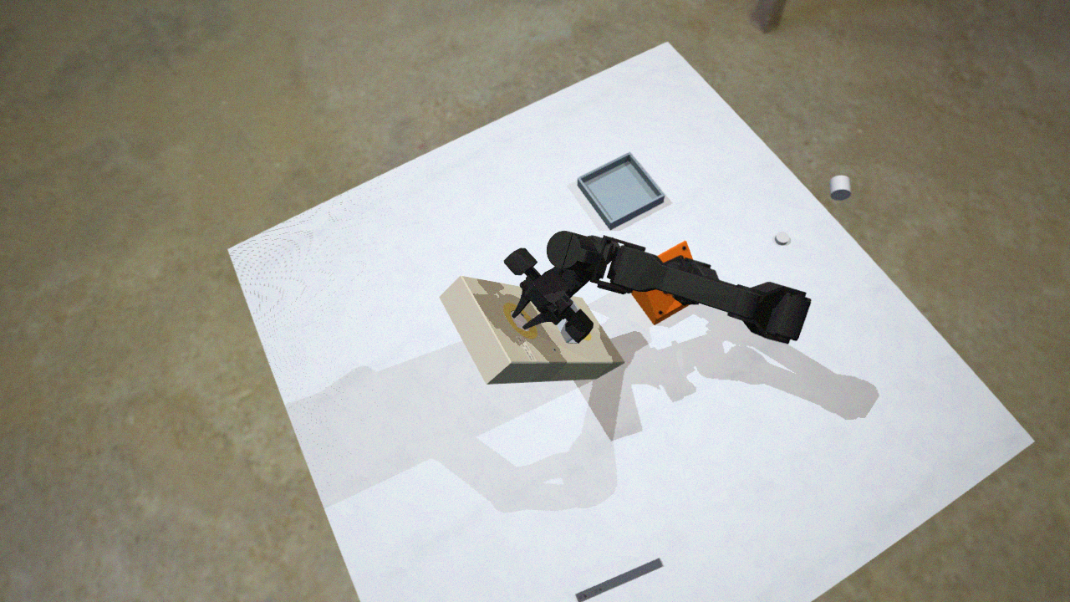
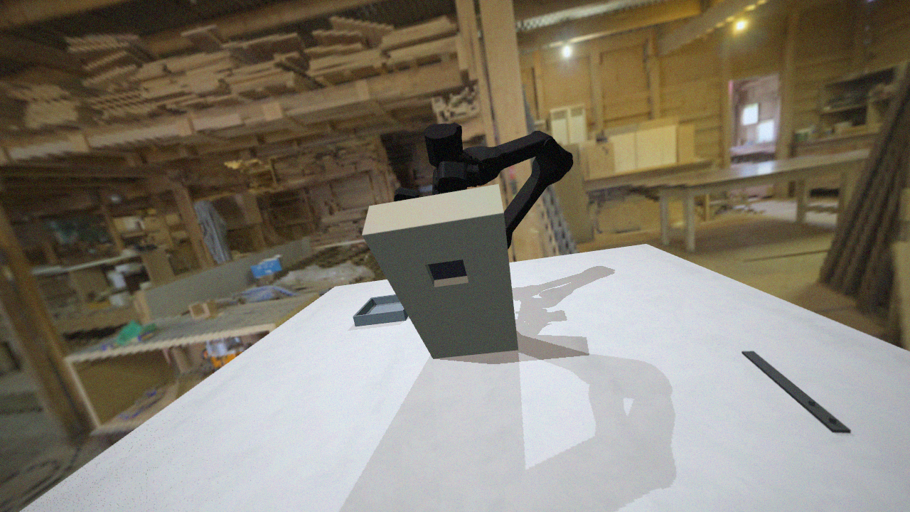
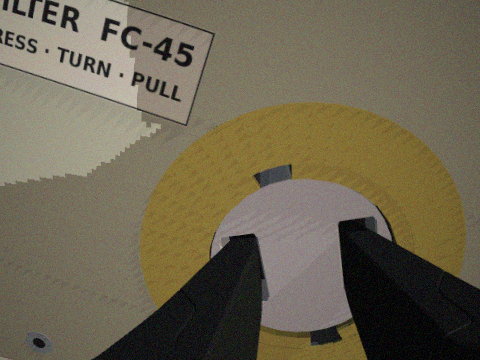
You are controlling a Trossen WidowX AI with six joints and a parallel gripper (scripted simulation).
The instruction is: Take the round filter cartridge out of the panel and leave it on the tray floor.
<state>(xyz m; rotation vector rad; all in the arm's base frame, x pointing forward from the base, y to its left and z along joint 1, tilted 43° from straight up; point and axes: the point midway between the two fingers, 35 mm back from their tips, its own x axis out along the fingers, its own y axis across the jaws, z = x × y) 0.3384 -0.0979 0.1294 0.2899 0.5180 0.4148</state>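
My gripper tip is 10 mm short of the round pale filter cartridge and 10 mm above it. Also, from my gripper tip: beige service panel (80 mm below, 40 mm behind); grey-blue tray (400 mm behind, 300 mm to the right, 240 mm below); small white cylinder (660 mm behind, 250 mm below, 10 mm to the right).
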